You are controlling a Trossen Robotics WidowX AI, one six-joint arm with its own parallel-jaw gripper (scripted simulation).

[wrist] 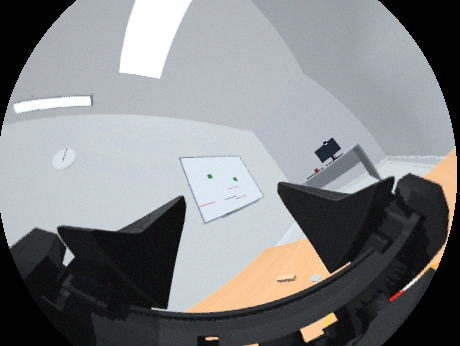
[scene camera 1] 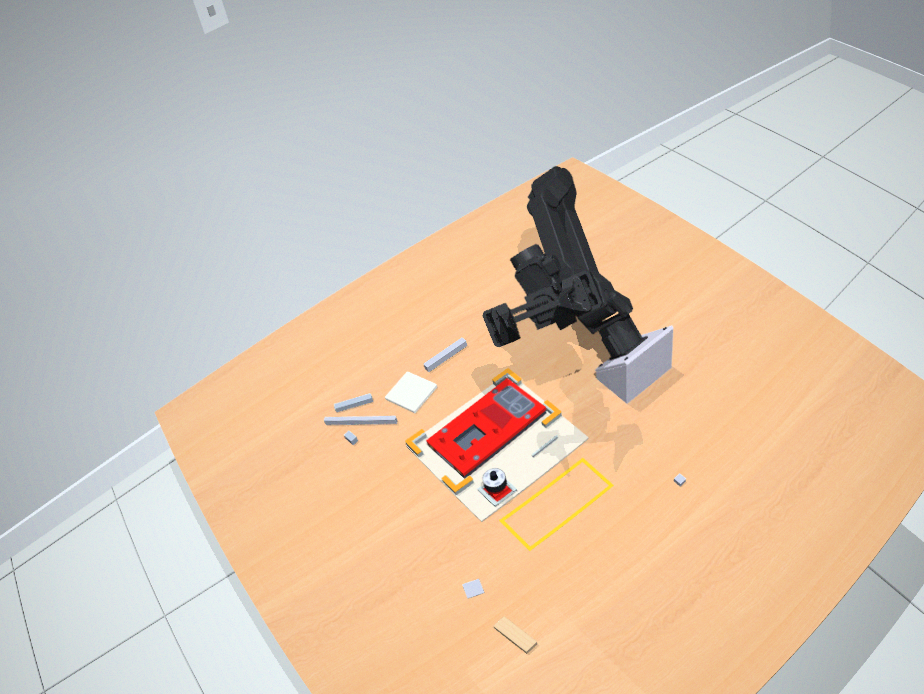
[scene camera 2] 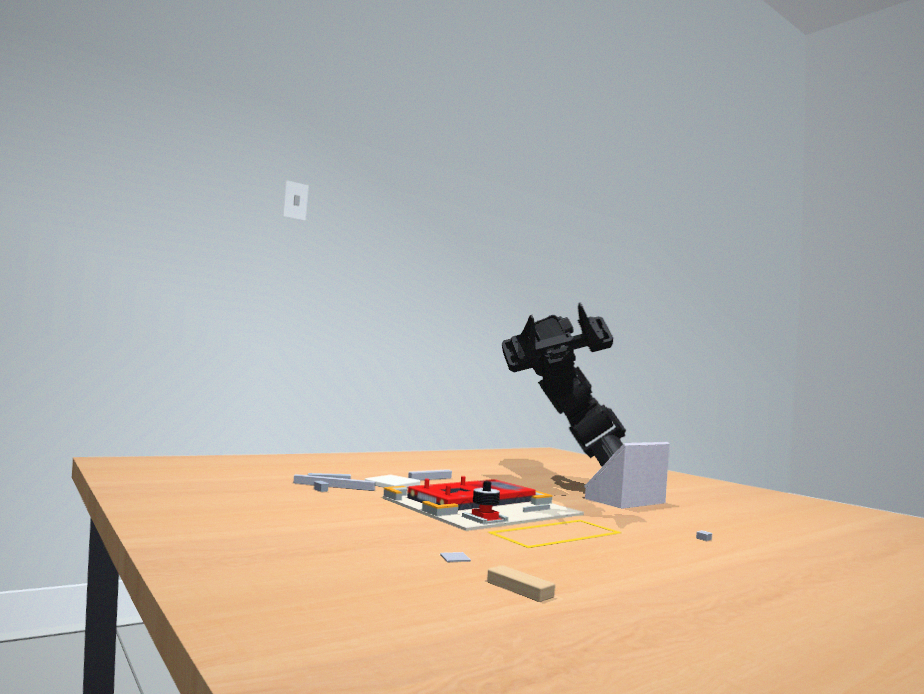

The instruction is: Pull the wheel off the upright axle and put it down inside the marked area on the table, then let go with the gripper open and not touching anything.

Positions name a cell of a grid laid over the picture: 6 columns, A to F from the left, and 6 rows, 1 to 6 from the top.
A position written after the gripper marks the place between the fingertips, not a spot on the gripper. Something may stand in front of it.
Labels:
gripper: wrist D4; scene camera 1 D3; scene camera 2 D3

